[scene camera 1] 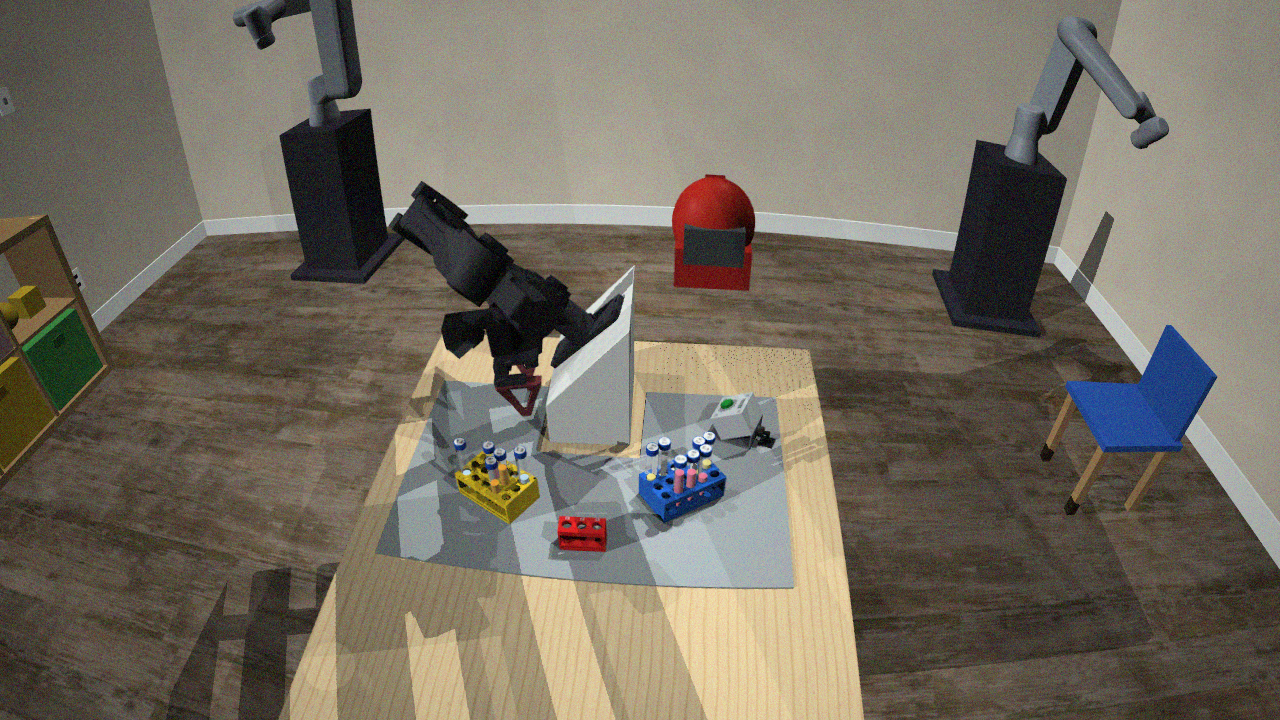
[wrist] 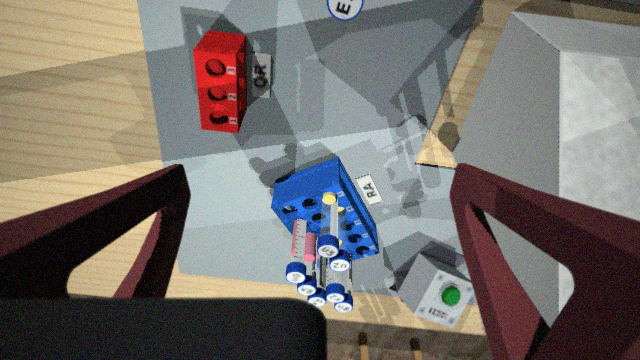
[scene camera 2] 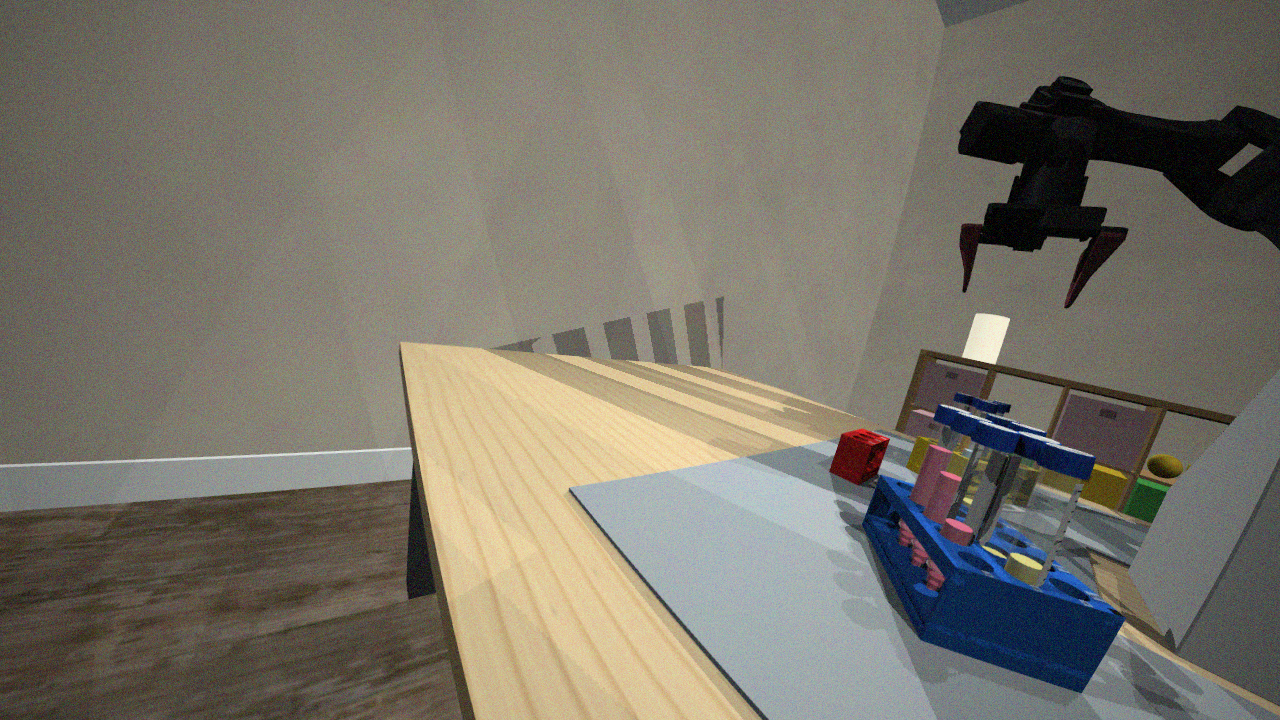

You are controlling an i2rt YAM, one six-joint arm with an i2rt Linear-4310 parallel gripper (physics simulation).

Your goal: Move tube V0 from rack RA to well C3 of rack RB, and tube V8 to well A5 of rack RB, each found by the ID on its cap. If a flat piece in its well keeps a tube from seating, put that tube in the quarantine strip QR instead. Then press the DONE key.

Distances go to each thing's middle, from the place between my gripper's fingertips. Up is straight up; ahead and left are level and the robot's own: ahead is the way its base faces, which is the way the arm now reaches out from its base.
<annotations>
Right now the grey box with green button (scene camera 1: 737,420) is 34 cm to the left of my hand, 25 cm behind it and 21 cm below it.
</annotations>
